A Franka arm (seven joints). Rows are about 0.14 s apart.
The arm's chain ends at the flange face. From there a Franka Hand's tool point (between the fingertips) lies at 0.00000 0.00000 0.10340 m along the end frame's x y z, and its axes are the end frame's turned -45 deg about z.
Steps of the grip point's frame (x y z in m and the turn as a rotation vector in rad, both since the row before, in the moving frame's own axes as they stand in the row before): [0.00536 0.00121 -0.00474 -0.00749 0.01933 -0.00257]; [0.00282 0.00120 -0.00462 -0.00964 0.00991 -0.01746]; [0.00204 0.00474 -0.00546 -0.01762 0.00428 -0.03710]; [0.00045 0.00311 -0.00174 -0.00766 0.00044 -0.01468]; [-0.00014 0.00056 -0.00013 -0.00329 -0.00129 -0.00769]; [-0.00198 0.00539 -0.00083 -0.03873 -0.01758 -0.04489]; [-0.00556 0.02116 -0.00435 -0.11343 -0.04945 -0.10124]
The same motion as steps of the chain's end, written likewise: [0.00269 -0.00207 -0.00472 0.00837 0.01896 -0.00257]; [0.00141 -0.00111 -0.00461 0.00019 0.01382 -0.01746]; [0.00318 0.00096 -0.00544 -0.00943 0.01549 -0.03710]; [0.00192 0.00136 -0.00174 -0.00511 0.00573 -0.01468]; [0.00015 0.00016 -0.00013 -0.00324 0.00141 -0.00769]; [0.00077 0.00113 -0.00074 -0.03982 0.01496 -0.04489]; [0.00577 0.00727 -0.00356 -0.11517 0.04524 -0.10124]
